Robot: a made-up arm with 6 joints. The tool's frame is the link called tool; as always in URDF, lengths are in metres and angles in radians. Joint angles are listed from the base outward.
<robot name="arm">
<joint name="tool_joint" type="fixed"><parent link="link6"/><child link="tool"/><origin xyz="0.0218 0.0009 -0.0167" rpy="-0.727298 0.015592 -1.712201"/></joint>
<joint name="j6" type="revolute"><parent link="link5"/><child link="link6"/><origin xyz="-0.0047 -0.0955 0.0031" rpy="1.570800 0.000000 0.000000"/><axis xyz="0 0 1"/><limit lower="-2.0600" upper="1.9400"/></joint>
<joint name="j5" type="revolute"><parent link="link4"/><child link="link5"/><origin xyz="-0.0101 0.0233 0.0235" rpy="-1.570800 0.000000 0.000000"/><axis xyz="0 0 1"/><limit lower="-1.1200" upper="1.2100"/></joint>
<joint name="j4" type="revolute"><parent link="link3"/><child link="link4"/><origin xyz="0.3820 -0.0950 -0.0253" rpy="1.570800 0.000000 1.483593"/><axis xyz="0 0 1"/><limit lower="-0.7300" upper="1.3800"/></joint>
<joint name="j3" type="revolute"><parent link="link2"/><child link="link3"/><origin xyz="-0.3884 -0.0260 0.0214"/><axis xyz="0 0 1"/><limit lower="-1.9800" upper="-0.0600"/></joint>
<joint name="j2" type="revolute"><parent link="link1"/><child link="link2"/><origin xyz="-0.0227 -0.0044 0.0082" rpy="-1.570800 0.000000 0.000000"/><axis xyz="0 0 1"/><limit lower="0.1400" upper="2.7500"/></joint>
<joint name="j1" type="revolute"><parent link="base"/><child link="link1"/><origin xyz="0.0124 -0.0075 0.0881"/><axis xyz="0 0 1"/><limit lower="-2.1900" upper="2.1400"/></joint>
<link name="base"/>
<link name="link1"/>
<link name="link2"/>
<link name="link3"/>
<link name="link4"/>
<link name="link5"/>
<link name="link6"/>
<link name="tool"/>
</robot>
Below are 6 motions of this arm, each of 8 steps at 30 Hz.
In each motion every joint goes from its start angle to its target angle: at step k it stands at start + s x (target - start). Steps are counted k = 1, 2, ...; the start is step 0. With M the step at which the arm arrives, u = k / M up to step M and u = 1 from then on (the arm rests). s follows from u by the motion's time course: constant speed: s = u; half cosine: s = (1 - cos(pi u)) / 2; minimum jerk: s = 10 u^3 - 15 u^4 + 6 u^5.
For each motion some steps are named. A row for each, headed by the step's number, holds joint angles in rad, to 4 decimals.
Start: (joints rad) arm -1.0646 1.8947 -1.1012 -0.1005 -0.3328 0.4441
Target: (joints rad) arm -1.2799 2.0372 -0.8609 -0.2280 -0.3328 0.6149
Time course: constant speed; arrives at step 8
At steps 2, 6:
2: -1.1184 1.9303 -1.0411 -0.1324 -0.3328 0.4868
6: -1.2261 2.0016 -0.9210 -0.1961 -0.3328 0.5722

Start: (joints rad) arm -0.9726 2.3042 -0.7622 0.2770 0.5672 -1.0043
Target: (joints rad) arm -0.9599 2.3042 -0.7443 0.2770 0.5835 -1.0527
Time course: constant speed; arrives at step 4
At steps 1, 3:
1: -0.9694 2.3042 -0.7577 0.2770 0.5713 -1.0164
3: -0.9631 2.3042 -0.7488 0.2770 0.5794 -1.0406

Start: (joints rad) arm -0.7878 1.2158 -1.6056 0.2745 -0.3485 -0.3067
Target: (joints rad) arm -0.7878 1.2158 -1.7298 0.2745 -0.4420 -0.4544
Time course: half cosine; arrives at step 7
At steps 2, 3, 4, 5, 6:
2: -0.7878 1.2158 -1.6290 0.2745 -0.3661 -0.3345
3: -0.7878 1.2158 -1.6539 0.2745 -0.3848 -0.3641
4: -0.7878 1.2158 -1.6815 0.2745 -0.4057 -0.3970
5: -0.7878 1.2158 -1.7064 0.2745 -0.4244 -0.4266
6: -0.7878 1.2158 -1.7237 0.2745 -0.4374 -0.4471

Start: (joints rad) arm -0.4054 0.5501 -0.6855 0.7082 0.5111 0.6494
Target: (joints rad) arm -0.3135 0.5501 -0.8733 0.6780 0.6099 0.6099
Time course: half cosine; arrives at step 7
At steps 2, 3, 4, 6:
2: -0.3881 0.5501 -0.7209 0.7025 0.5297 0.6420
3: -0.3697 0.5501 -0.7585 0.6965 0.5495 0.6340
4: -0.3492 0.5501 -0.8003 0.6897 0.5715 0.6253
6: -0.3181 0.5501 -0.8640 0.6795 0.6050 0.6119

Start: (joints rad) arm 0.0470 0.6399 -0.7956 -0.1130 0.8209 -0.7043
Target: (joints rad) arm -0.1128 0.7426 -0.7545 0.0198 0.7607 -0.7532
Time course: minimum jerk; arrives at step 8
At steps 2, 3, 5, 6, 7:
2: 0.0305 0.6505 -0.7913 -0.0993 0.8147 -0.7094
3: 0.0030 0.6682 -0.7843 -0.0765 0.8043 -0.7178
5: -0.0688 0.7143 -0.7658 -0.0167 0.7773 -0.7397
6: -0.0963 0.7320 -0.7588 0.0061 0.7669 -0.7481
7: -0.1102 0.7410 -0.7552 0.0177 0.7617 -0.7524

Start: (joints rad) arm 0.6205 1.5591 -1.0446 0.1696 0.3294 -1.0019
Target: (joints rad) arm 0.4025 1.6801 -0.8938 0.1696 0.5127 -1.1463
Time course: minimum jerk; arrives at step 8
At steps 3, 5, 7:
3: 0.5605 1.5924 -1.0031 0.1696 0.3798 -1.0416
5: 0.4625 1.6468 -0.9353 0.1696 0.4623 -1.1066
7: 0.4060 1.6782 -0.8962 0.1696 0.5098 -1.1440

